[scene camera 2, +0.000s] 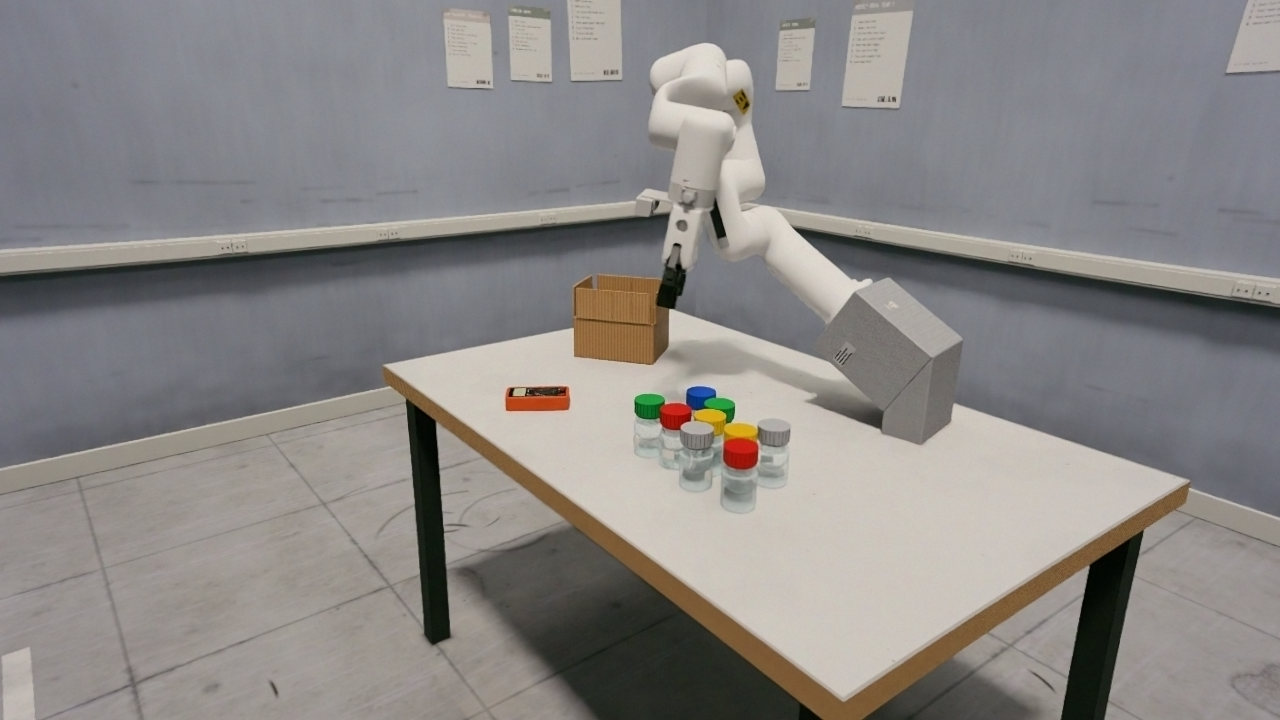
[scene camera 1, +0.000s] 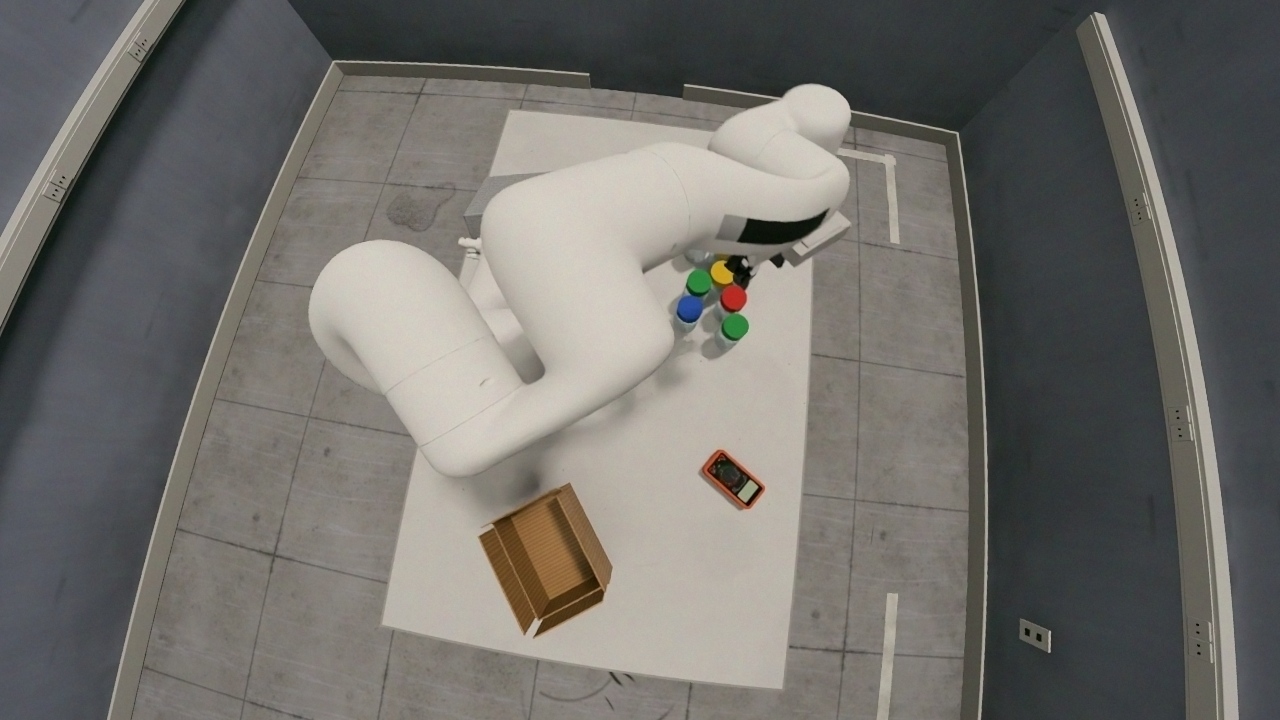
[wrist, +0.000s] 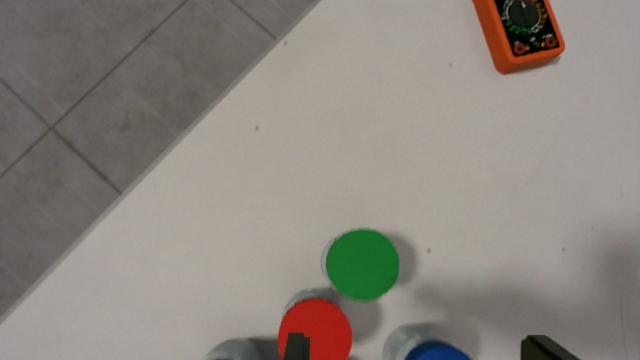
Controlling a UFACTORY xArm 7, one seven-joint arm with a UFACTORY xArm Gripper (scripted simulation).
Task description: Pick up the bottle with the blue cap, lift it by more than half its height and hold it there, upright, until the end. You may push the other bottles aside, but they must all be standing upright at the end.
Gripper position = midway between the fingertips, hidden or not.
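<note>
A cardboard box (scene camera 1: 551, 545) is there for me to see, and it is visible again at (scene camera 2: 621, 320), while in the wrist view the box is out of frame. I also see an orange multimeter (scene camera 2: 546, 398), together with a green-capped bottle (scene camera 2: 647, 426), a red-capped bottle (scene camera 2: 672, 416) and a grey-capped bottle (scene camera 2: 696, 456). And there is my own gripper (scene camera 1: 756, 271).
</note>
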